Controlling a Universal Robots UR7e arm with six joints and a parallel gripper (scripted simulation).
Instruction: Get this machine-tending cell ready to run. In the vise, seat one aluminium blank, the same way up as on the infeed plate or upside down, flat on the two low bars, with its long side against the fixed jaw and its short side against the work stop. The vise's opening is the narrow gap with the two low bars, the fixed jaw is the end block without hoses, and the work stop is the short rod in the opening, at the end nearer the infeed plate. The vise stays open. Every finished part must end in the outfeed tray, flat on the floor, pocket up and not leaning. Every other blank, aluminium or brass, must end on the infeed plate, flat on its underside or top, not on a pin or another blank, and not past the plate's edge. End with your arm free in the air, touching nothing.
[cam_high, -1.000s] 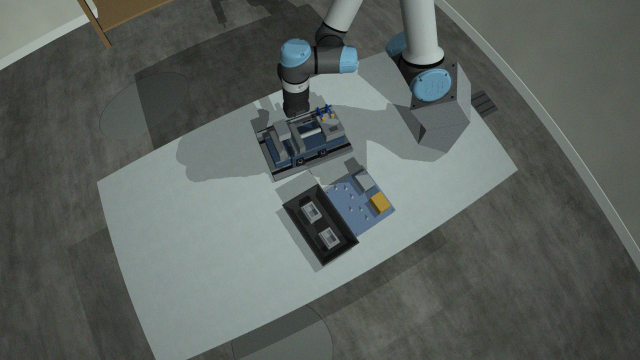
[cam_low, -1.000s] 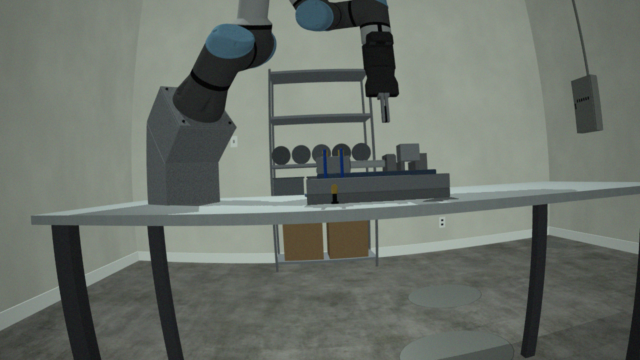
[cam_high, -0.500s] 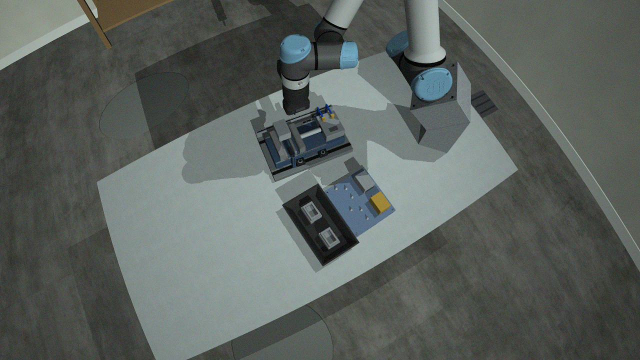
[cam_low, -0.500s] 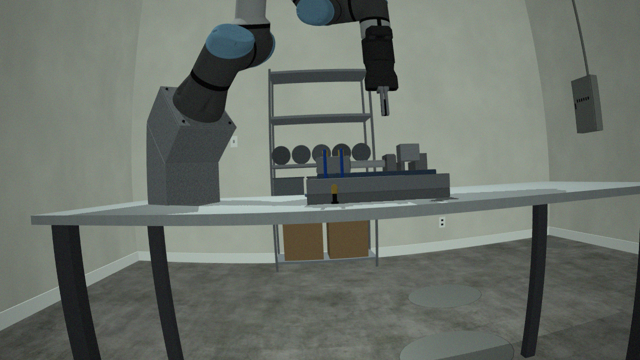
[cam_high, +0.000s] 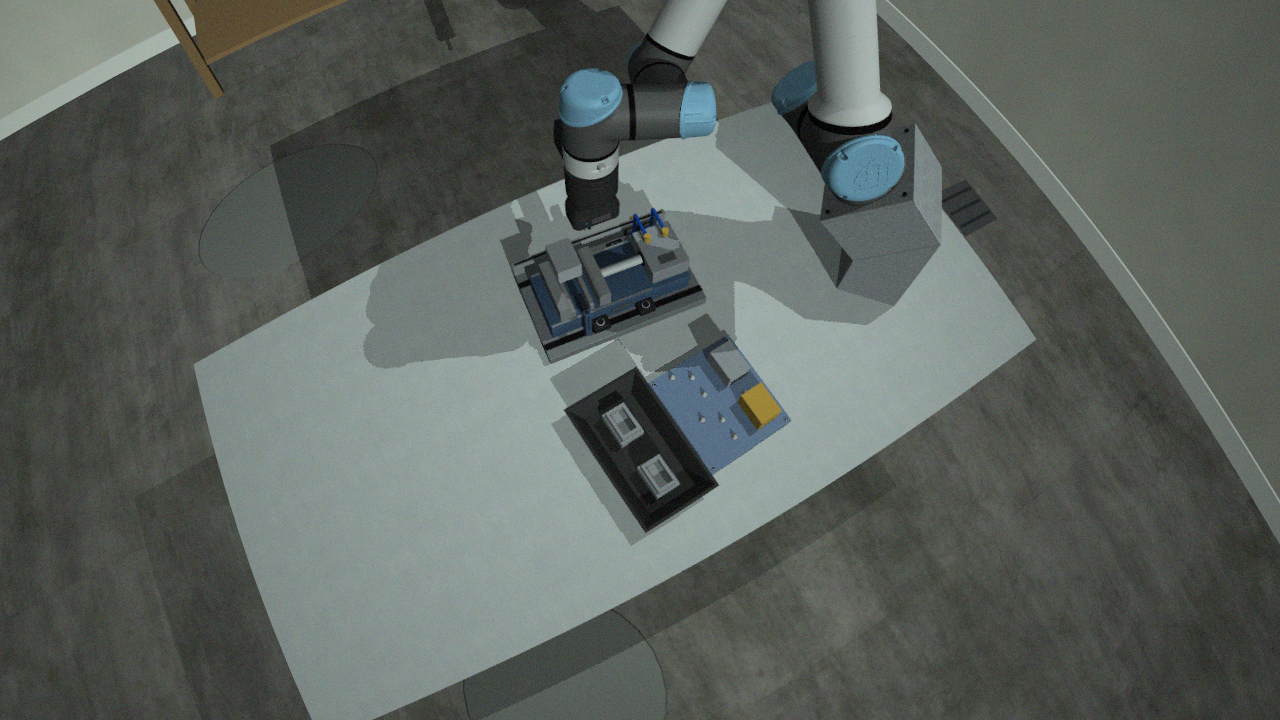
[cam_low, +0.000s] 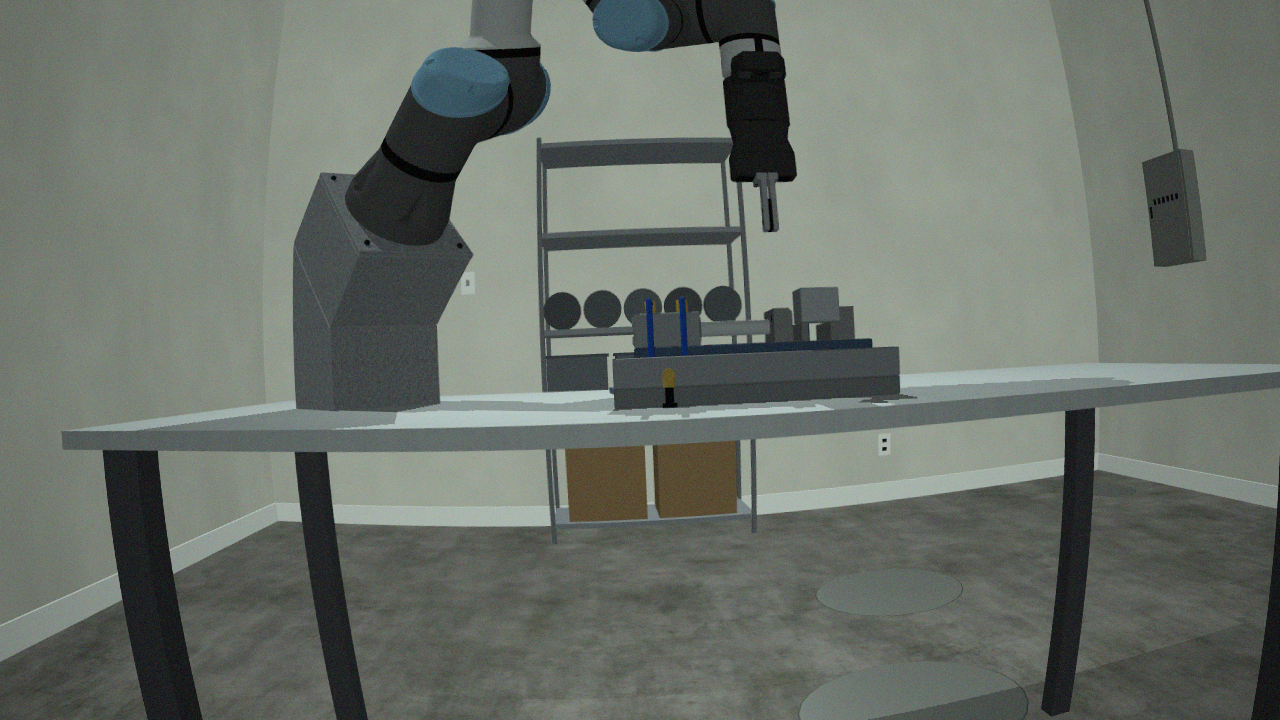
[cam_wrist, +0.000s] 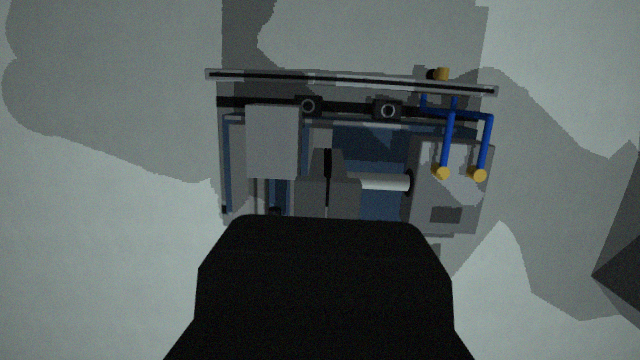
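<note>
The fixed jaw is 120 mm below my hand, 80 mm ahead of it and 30 mm to the left of it. Round my hand: vise 160 mm below, 40 mm to the left, 20 mm behind; piston rod 120 mm below, 40 mm to the left, 40 mm behind; hose block 120 mm below, 120 mm behind, 50 mm to the left.
</note>
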